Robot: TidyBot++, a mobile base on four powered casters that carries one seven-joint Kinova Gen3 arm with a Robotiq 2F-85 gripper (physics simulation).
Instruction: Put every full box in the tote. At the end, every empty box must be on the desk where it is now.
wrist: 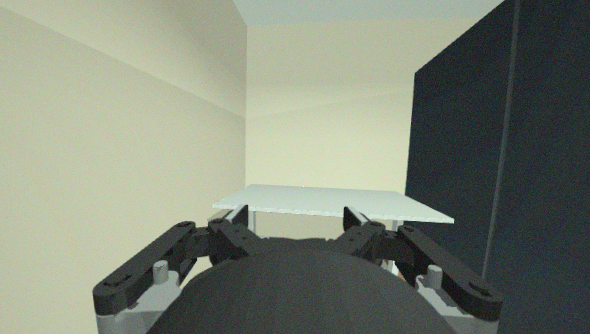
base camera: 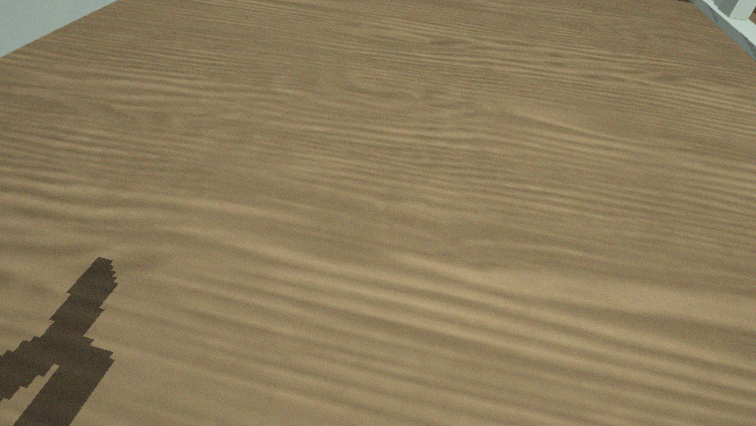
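My gripper (wrist: 295, 216) is open, with nothing between its fingers in the wrist view. Beyond the fingertips and well apart from them, a white table (wrist: 325, 198), which may be the desk, stands near the back wall. It is seen at a low angle, and the gripper hides part of its underside. No box and no tote can be made out in either view.
A tall dark cabinet (wrist: 460, 130) stands on the right in the wrist view, and a cream wall (wrist: 120, 150) runs along the left. In the base camera view, a white frame part (base camera: 740, 27) shows at the top right, a pale surface (base camera: 42, 21) at the top left.
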